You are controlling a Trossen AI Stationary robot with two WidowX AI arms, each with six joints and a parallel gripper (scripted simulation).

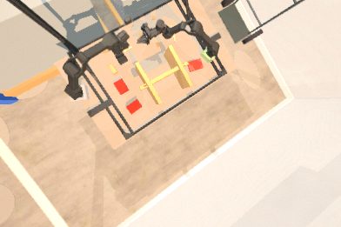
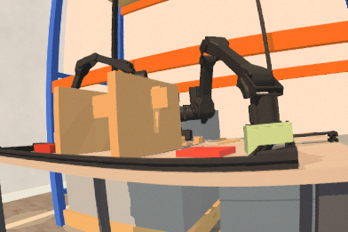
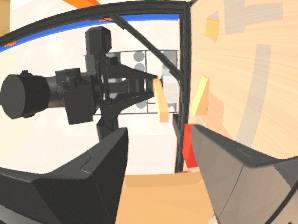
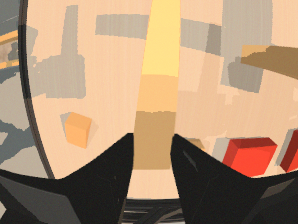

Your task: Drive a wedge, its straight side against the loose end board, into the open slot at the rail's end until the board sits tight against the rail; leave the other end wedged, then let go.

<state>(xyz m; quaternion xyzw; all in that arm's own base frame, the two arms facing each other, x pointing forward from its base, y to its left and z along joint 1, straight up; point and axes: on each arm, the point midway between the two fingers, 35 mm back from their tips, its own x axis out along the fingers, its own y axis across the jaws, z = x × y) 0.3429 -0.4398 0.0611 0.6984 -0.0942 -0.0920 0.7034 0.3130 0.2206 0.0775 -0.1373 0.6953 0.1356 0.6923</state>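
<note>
The wedge lies 140 mm below my right hand, 70 mm to the right of it and 70 mm ahead of it.
</note>
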